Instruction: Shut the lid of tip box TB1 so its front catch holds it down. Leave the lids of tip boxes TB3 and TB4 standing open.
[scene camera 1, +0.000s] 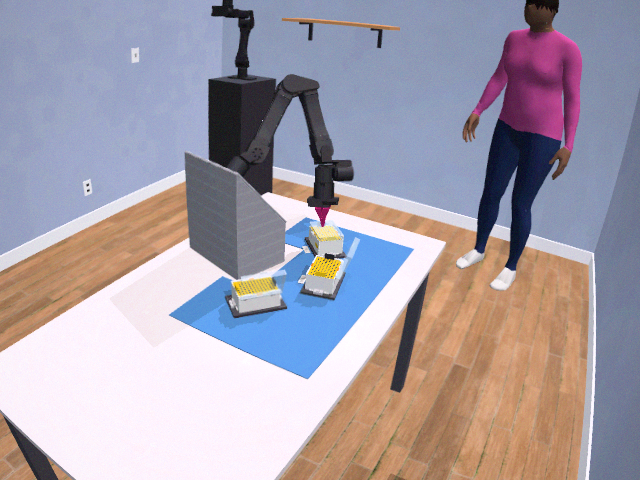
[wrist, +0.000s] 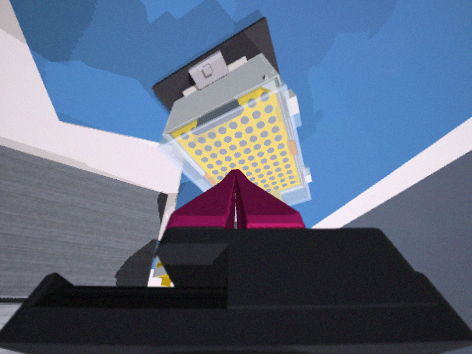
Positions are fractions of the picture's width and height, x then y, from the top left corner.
My gripper shows in scene camera 1 (0.50, 0.47) and in the wrist view (0.50, 0.50).
